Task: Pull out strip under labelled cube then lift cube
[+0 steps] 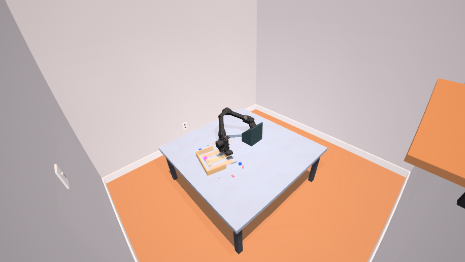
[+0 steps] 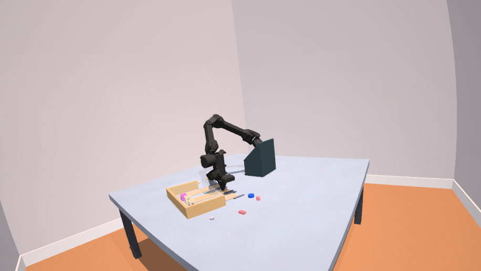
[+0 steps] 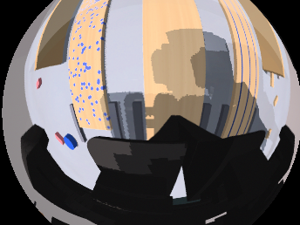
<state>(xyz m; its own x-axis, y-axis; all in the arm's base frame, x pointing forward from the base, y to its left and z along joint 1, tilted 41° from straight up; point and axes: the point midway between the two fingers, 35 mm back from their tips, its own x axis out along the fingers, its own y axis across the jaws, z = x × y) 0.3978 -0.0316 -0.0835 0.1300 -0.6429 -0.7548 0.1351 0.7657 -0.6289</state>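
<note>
Right now my gripper tip is 100 mm short of the strip and 10 mm to the left of it.
</note>
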